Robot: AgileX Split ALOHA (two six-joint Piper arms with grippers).
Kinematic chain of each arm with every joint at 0, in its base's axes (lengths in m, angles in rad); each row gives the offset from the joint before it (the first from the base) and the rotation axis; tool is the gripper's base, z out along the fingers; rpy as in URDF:
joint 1: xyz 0 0 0.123 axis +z
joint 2: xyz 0 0 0 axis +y
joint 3: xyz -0.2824 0 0.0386 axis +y
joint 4: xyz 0.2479 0 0.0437 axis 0.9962 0 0.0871
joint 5: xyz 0 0 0 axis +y
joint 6: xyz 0.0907 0 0.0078 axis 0.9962 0 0.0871
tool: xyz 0 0 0 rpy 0 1.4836 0
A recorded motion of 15 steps. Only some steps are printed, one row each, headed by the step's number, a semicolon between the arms.
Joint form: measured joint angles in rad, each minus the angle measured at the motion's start. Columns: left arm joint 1, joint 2, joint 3, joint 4, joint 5, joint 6; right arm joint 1, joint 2, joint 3, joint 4, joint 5, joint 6.
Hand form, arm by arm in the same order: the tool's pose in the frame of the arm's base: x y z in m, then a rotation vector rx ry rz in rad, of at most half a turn. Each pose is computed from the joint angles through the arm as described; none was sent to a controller.
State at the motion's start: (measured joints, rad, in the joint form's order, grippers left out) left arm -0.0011 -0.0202 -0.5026 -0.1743 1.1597 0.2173; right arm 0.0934 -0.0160 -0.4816 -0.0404 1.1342 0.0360
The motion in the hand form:
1: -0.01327 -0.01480 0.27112 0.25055 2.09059 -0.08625; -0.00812 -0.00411 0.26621 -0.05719 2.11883 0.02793
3: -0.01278 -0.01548 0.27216 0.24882 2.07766 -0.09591; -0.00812 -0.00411 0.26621 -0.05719 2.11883 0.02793
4: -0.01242 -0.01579 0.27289 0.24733 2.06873 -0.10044; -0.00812 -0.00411 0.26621 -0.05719 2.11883 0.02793
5: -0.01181 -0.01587 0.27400 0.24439 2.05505 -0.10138; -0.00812 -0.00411 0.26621 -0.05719 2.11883 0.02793
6: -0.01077 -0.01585 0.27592 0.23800 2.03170 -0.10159; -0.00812 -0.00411 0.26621 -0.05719 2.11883 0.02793
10: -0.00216 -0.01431 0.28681 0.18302 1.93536 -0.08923; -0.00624 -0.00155 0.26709 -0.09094 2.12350 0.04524
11: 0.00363 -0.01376 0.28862 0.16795 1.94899 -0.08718; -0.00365 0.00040 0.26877 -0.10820 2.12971 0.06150
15: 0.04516 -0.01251 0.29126 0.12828 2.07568 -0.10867; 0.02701 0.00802 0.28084 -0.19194 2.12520 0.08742
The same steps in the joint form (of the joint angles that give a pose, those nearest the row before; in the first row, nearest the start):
1: 0.0000 0.0000 0.0000 -0.0042 -0.0022 0.0000; 0.0000 0.0000 0.0000 0.0000 0.0000 0.0000
3: 0.0000 0.0000 0.0000 -0.0135 -0.0142 0.0000; 0.0000 0.0000 0.0000 0.0000 0.0000 0.0000
4: 0.0000 0.0000 0.0000 -0.0181 -0.0228 0.0000; 0.0000 0.0000 0.0000 0.0000 0.0000 0.0000
5: 0.0000 0.0000 0.0000 -0.0203 -0.0366 0.0000; 0.0000 0.0000 0.0000 0.0000 0.0000 0.0000
6: 0.0000 0.0000 0.0000 -0.0224 -0.0605 -0.0010; 0.0000 0.0000 0.0000 0.0000 0.0000 0.0000
10: 0.0088 0.0239 -0.0021 -0.0165 -0.1859 -0.0201; 0.0000 0.0130 -0.0011 0.0287 -0.0069 -0.0290
11: 0.0131 0.0554 -0.0033 -0.0123 -0.2044 -0.0269; 0.0000 0.0316 -0.0044 0.0494 -0.0155 -0.0436
15: 0.0175 0.2789 -0.0032 -0.0193 -0.3030 -0.0351; 0.0000 0.1934 -0.0120 0.1133 -0.1666 -0.1310

